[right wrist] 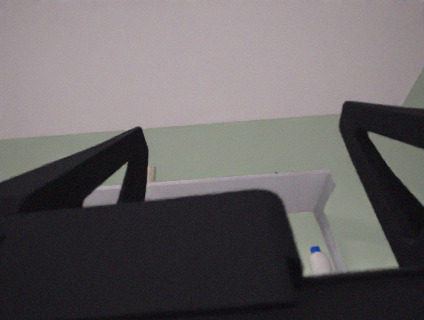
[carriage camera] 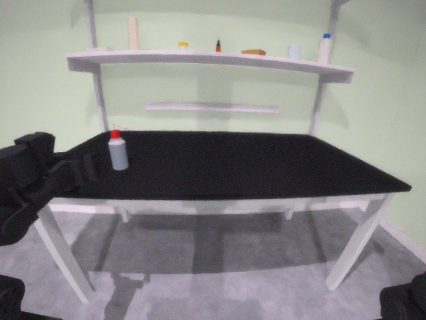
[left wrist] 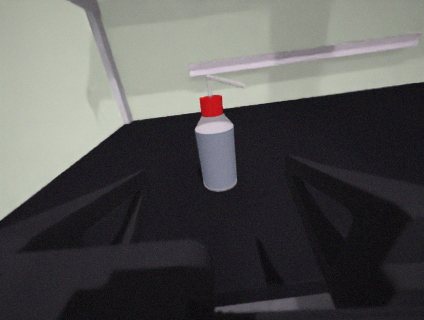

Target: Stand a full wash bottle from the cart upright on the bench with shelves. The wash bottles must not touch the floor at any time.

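Frame: origin at the left arm's base, x ahead, y left, z up, level; millimetres.
Where they show: left gripper, fingertip midpoint: (carriage camera: 86, 153) (left wrist: 214, 170); right gripper, fingertip midpoint: (right wrist: 241, 126).
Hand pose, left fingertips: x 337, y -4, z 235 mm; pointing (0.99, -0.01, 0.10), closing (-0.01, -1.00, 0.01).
Note:
Each offset is from my left fingertips to the centre of the thing. Level surfaces: height alone.
A wash bottle {dz -35, dx +168, dy -8 mm} (carriage camera: 119, 154) (left wrist: 217, 155) with a red cap, a thin bent spout and a grey-blue filled body stands upright on the black top of the bench {dz -122 mm} (carriage camera: 225, 170) (left wrist: 320, 135), towards its left side. My left gripper (left wrist: 214, 170) is open and empty; the bottle stands beyond its fingertips, apart from them. In the carriage camera view the left gripper (carriage camera: 90, 167) is at the left, near the bottle. My right gripper (right wrist: 241, 126) is open and empty, tilted up towards the ceiling and the shelf. The cart does not show in these views.
A shelf (carriage camera: 210, 58) (right wrist: 240, 185) above the bench holds a tall beige cylinder {dz +424, dx +582, dy +74 mm} (carriage camera: 133, 33), a yellow-capped jar {dz +365, dx +604, dy -185 mm} (carriage camera: 183, 45), a small dropper bottle {dz +381, dx +650, dy -372 mm} (carriage camera: 218, 46), an orange-brown block {dz +355, dx +616, dy -562 mm} (carriage camera: 253, 51), a pale cup {dz +380, dx +641, dy -803 mm} (carriage camera: 294, 51) and a blue-capped white bottle {dz +424, dx +641, dy -985 mm} (carriage camera: 324, 49) (right wrist: 319, 262). Two shelf posts stand behind the bench.

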